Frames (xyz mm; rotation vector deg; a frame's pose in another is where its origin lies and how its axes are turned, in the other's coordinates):
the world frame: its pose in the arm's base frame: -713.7 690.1 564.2 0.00 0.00 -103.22
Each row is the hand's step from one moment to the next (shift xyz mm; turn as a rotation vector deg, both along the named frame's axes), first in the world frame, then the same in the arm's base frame.
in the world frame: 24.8 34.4 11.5 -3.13 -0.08 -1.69
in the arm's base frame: 27.8 -32.0 11.5 0.64 3.07 -1.69
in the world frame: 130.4 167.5 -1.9 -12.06 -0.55 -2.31
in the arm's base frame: 133.2 -165.2 -1.9 2.22 11.87 -2.31
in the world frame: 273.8 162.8 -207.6 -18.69 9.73 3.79
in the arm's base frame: 95.9 -303.8 -207.6 13.75 15.97 3.79
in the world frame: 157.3 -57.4 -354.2 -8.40 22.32 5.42
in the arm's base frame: -91.9 -140.0 -354.2 23.65 3.07 5.42
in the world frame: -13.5 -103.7 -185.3 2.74 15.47 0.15
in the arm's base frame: -97.9 36.9 -185.3 14.43 -6.21 0.15
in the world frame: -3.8 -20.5 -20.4 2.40 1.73 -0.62
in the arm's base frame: -19.1 8.4 -20.4 1.14 -2.73 -0.62
